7 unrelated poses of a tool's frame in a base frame.
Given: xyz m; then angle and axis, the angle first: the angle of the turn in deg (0 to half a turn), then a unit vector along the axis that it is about.
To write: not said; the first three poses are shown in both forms.
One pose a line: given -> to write
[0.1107 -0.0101 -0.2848 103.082 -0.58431 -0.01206 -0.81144] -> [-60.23 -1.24 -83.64 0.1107 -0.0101 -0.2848]
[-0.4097 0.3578 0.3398 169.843 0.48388 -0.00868 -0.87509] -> [82.18 -1.47 -148.63 -0.4097 0.3578 0.3398]
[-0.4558 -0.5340 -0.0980 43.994 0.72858 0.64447 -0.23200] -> [32.05 28.35 -10.21 -0.4558 -0.5340 -0.0980]
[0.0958 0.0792 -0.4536 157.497 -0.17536 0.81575 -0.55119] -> [-27.62 128.48 -86.81 0.0958 0.0792 -0.4536]
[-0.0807 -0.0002 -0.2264 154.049 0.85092 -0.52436 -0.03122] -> [131.08 -80.78 -4.81 -0.0807 -0.0002 -0.2264]
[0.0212 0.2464 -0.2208 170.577 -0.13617 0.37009 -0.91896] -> [-23.23 63.13 -156.75 0.0212 0.2464 -0.2208]
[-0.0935 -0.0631 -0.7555 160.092 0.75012 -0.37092 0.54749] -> [120.09 -59.38 87.65 -0.0935 -0.0631 -0.7555]
